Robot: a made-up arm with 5 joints. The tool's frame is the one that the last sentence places.
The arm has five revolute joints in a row. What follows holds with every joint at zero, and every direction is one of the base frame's. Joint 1 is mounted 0.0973 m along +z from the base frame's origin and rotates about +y. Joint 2 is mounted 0.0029 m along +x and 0.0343 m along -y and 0.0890 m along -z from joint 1 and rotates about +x. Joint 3 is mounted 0.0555 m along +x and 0.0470 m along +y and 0.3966 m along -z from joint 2 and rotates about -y. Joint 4 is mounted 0.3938 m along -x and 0.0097 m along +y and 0.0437 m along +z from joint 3 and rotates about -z. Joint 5 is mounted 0.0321 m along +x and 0.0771 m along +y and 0.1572 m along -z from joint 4 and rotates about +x. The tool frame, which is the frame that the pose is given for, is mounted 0.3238 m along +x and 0.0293 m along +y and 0.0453 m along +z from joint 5; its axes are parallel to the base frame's.
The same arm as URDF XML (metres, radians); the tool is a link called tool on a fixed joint. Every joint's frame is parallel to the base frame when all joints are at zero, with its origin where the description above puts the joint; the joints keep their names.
<robot name="arm">
<joint name="joint 1" type="continuous"><parent link="base_link"/><child link="link1"/><origin xyz="0 0 0.0973" rpy="0 0 0"/><axis xyz="0 1 0"/></joint>
<joint name="joint 2" type="continuous"><parent link="link1"/><child link="link2"/><origin xyz="0.0029 -0.0343 -0.089" rpy="0 0 0"/><axis xyz="1 0 0"/></joint>
<joint name="joint 3" type="continuous"><parent link="link2"/><child link="link3"/><origin xyz="0.0555 0.047 -0.3966" rpy="0 0 0"/><axis xyz="0 -1 0"/></joint>
<joint name="joint 4" type="continuous"><parent link="link3"/><child link="link4"/><origin xyz="-0.3938 0.0097 0.0437" rpy="0 0 0"/><axis xyz="0 0 -1"/></joint>
<joint name="joint 5" type="continuous"><parent link="link4"/><child link="link5"/><origin xyz="0.0321 0.0771 -0.1572" rpy="0 0 0"/><axis xyz="1 0 0"/></joint>
<joint name="tool_fixed" type="fixed"><parent link="link5"/><child link="tool"/><origin xyz="0.3238 0.0293 0.0453" rpy="0 0 0"/></joint>
<link name="base_link"/>
<link name="link1"/>
<link name="link2"/>
<link name="link3"/>
<link name="link4"/>
<link name="link5"/>
<link name="tool"/>
</robot>

